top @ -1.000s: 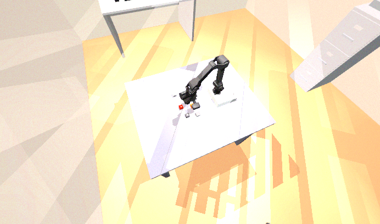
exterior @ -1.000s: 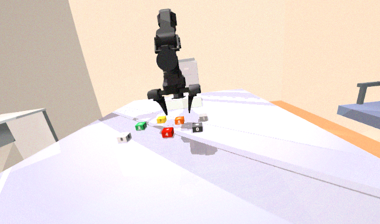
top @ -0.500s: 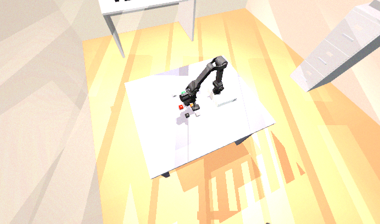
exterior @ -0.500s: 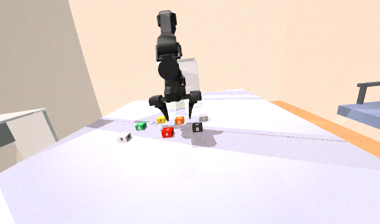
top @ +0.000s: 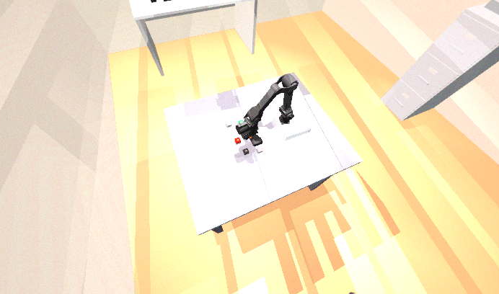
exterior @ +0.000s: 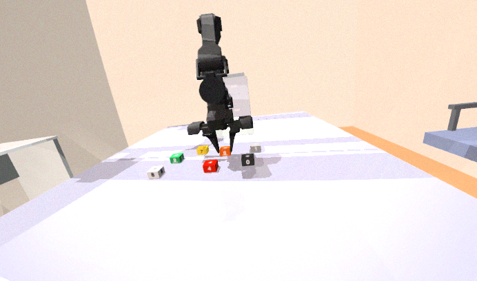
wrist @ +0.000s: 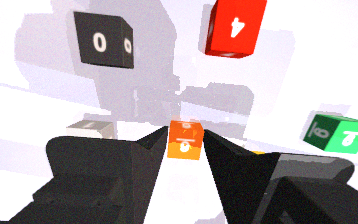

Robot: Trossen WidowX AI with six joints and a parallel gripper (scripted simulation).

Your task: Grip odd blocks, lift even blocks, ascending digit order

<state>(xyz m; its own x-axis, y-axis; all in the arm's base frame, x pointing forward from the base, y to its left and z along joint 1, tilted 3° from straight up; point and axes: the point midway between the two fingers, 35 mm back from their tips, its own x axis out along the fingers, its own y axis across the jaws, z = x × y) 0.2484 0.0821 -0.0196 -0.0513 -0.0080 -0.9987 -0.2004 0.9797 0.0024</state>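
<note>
The orange block is 1 cm behind my gripper tip. Also, from my gripper tip: yellow block 2 cm behind, 9 cm to the right; red block 9 cm ahead, 1 cm to the right; dark grey block 6 cm ahead, 8 cm to the left.
</note>
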